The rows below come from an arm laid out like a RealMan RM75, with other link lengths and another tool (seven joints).
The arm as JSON. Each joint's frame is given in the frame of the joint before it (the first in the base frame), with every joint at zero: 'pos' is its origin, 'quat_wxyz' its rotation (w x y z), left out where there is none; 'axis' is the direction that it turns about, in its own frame. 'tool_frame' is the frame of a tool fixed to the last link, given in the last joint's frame.
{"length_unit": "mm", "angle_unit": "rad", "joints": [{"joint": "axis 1", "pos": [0.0, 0.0, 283.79], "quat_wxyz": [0.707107, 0.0, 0.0, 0.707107], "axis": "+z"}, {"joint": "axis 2", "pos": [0.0, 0.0, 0.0], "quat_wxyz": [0.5, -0.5, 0.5, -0.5], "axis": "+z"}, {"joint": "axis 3", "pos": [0.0, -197.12, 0.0], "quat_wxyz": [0.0, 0.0, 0.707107, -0.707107], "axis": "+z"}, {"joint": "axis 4", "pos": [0.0, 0.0, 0.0], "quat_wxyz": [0.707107, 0.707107, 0.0, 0.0], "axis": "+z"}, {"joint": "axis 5", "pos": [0.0, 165.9, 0.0], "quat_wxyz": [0.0, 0.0, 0.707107, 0.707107], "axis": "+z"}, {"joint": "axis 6", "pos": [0.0, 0.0, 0.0], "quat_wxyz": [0.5, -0.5, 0.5, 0.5], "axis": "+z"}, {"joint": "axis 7", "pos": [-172.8, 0.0, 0.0], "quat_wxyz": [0.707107, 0.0, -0.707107, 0.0], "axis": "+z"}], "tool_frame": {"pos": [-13.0, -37.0, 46.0], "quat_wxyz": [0.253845, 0.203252, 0.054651, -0.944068]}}
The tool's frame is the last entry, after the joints.
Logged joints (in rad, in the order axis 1, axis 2, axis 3, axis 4, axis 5, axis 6, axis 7), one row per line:
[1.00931, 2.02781, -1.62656, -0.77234, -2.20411, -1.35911, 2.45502]
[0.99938, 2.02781, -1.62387, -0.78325, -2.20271, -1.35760, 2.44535]
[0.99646, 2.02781, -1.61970, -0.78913, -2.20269, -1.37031, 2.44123]
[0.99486, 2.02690, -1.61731, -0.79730, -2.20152, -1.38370, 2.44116]
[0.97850, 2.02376, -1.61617, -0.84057, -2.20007, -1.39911, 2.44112]
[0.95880, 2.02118, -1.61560, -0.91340, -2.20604, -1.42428, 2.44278]
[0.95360, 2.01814, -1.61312, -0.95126, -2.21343, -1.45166, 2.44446]
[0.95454, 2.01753, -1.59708, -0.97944, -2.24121, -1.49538, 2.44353]
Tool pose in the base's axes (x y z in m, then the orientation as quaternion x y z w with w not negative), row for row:
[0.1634, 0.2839, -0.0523, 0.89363, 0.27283, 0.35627, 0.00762]
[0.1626, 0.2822, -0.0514, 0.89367, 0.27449, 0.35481, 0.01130]
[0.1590, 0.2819, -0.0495, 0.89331, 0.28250, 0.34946, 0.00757]
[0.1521, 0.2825, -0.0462, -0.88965, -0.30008, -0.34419, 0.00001]
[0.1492, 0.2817, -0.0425, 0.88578, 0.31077, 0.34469, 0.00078]
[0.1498, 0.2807, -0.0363, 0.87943, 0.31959, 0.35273, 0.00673]
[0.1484, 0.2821, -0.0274, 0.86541, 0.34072, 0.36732, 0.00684]
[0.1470, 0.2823, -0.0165, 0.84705, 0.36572, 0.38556, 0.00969]
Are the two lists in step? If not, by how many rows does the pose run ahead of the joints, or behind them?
The pose runs 2 rows ahead of the joints: the pose in row i belongs to the joints in row i + 2.
